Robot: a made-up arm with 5 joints.
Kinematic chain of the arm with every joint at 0, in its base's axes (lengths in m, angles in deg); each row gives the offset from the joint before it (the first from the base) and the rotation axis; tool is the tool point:
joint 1: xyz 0 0 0.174 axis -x
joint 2: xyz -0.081 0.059 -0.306 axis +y
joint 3: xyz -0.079 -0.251 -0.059 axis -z
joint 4: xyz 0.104 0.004 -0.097 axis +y
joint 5: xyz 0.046 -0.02 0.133 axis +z
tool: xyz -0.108 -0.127 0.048
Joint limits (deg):
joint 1: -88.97..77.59
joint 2: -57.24..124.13
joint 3: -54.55..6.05
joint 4: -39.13..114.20
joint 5: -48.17..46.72
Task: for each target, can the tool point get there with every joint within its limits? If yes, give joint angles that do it. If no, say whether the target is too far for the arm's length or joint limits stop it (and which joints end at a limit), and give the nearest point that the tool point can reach.
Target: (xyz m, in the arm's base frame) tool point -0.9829 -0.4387 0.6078
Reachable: no: too far | nearest point -0.4230 -0.3836 0.4418 | short by 0.587 m
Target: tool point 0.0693 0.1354 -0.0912
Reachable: yes | joints -61.45 -17.49 -42.08 46.97 0.28
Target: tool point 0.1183 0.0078 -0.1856
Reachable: yes | joints -56.65 -42.21 -15.40 54.47 27.70
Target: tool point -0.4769 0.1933 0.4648
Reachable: no: joint limits stop it (at a limit: joint 1, joint 2, joint 3, joint 4, joint 5) | nearest point -0.2490 0.3407 0.2237 | short by 0.363 m
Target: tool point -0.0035 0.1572 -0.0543
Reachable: yes | joints -53.81 1.71 -46.03 53.86 -40.71
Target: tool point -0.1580 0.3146 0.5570
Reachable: no: joint limits stop it (at a limit: joint 1, joint 2, joint 3, joint 5) | nearest point -0.2409 0.3450 0.2222 | short by 0.346 m
